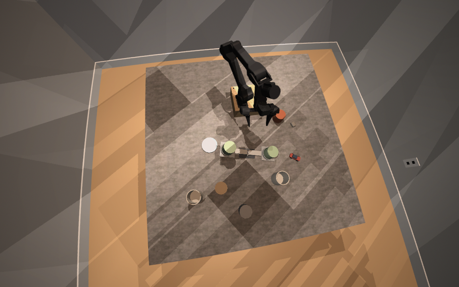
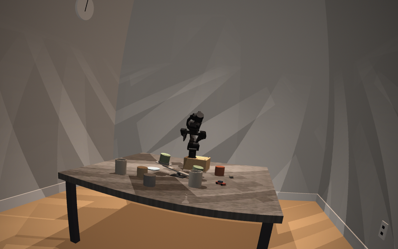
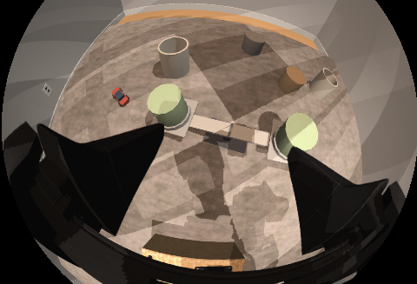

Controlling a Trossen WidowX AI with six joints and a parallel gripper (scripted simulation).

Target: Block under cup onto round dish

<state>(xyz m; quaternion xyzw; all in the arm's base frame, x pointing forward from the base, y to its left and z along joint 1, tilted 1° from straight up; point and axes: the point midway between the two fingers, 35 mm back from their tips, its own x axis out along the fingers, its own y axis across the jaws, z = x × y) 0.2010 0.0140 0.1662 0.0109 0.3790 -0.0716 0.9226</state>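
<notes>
Right now my gripper tip is 20 cm above the grey block, 12 cm short of it and 8 cm to the right of it. Round my gripper tip: red toy car: 25 cm to the left, 23 cm below, 17 cm ahead; round dish: 26 cm to the right, 24 cm below, 2 cm behind; orange-red cylinder: 21 cm to the left, 20 cm below, 11 cm behind.
</notes>
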